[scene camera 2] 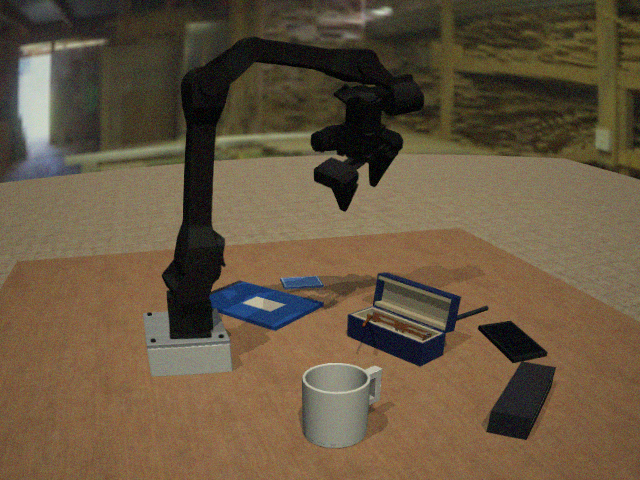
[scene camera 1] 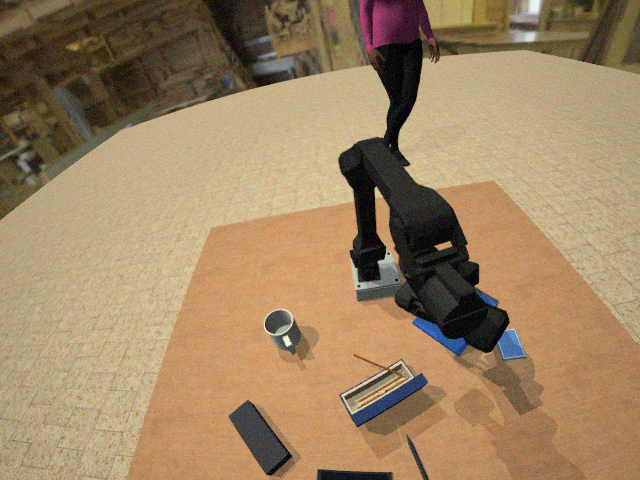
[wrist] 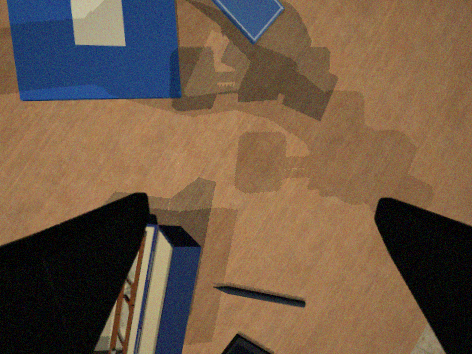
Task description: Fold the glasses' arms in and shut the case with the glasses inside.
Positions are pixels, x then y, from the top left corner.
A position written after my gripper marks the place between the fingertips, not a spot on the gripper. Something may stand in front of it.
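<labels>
A blue book (scene camera 1: 457, 346) rests on the table, and a mug (scene camera 2: 335, 396) sits on the table too. My gripper (scene camera 2: 358, 197) is open and holds nothing.
</labels>
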